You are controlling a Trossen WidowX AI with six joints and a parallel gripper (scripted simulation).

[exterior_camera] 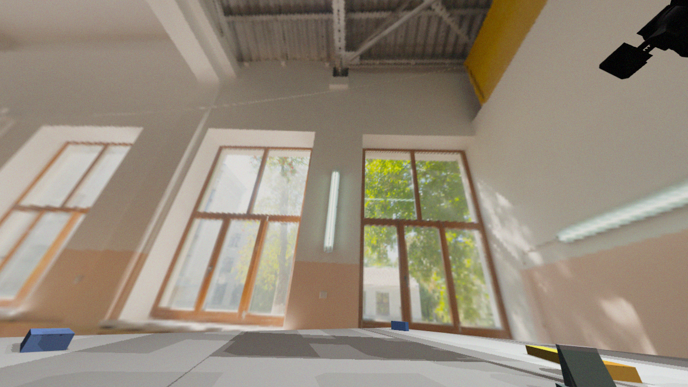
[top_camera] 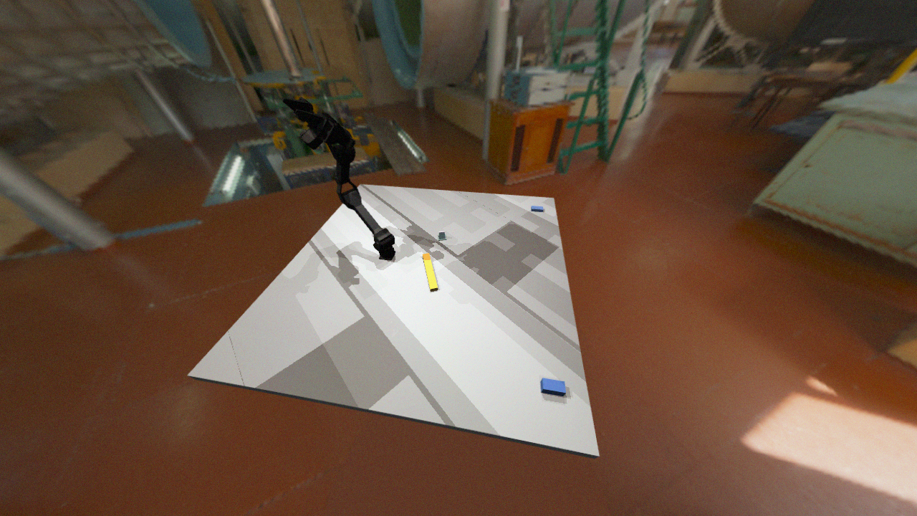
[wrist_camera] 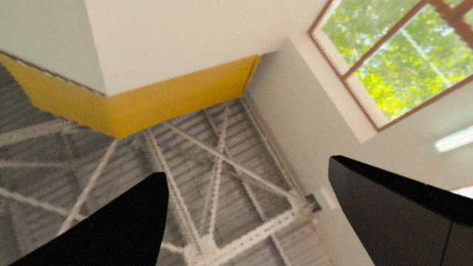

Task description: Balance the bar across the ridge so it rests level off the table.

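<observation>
Right now the yellow bar is 66 cm below my gripper tip, 35 cm ahead of it and 1 cm to the left of it.
</observation>
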